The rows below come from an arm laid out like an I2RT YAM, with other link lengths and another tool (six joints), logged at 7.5 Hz.
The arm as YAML. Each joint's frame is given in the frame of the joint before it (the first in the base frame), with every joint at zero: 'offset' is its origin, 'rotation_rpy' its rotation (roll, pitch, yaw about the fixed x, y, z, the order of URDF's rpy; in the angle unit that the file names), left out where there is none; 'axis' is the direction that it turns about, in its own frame. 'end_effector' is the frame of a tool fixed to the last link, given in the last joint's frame.
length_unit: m
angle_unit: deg
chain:
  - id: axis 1
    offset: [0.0, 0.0, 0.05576]
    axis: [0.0, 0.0, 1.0]
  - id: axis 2
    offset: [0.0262, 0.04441, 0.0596]
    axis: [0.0, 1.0, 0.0]
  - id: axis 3
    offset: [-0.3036, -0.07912, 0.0]
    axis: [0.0, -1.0, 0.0]
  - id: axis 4
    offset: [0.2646, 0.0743, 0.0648]
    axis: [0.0, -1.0, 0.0]
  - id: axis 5
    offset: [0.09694, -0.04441, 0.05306]
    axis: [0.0, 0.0, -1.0]
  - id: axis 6
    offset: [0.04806, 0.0, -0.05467]
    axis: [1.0, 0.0, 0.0]
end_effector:
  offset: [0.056, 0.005, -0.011]
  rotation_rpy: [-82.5, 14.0, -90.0]
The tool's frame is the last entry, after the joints.
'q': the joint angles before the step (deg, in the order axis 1, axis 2, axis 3, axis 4, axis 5, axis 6). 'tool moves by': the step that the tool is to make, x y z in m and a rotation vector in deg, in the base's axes. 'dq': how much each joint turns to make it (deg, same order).
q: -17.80 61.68 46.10 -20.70 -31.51 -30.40
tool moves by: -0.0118 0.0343 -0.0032 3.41 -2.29 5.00
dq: 5.19 -4.55 -4.74 3.62 -2.05 3.93
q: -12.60 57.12 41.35 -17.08 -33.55 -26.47
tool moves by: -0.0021 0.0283 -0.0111 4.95 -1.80 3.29
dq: 5.06 -1.73 -5.73 8.54 -1.12 6.48
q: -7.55 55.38 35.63 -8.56 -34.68 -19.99
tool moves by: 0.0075 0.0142 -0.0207 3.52 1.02 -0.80
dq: 3.48 2.23 -4.58 8.74 2.25 5.98
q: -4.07 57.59 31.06 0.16 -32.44 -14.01
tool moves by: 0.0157 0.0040 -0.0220 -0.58 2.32 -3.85
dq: 2.67 5.06 -1.57 5.65 6.13 2.67
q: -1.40 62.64 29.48 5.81 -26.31 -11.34
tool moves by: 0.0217 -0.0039 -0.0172 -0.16 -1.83 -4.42
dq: 0.66 6.43 -2.25 11.46 4.62 2.31
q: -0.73 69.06 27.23 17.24 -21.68 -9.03
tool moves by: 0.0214 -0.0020 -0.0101 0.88 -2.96 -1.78
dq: 0.02 6.93 -0.91 11.38 1.31 1.66
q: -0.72 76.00 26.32 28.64 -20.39 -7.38
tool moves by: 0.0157 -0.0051 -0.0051 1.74 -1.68 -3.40
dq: -0.22 4.82 -0.02 7.45 2.40 2.90
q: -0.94 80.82 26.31 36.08 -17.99 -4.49
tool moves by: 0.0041 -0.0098 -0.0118 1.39 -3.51 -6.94
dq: 0.10 4.58 -3.80 12.77 6.36 3.47
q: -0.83 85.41 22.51 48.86 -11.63 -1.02
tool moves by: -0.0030 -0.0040 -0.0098 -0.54 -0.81 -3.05
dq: 0.30 2.13 -2.27 5.27 3.38 0.28
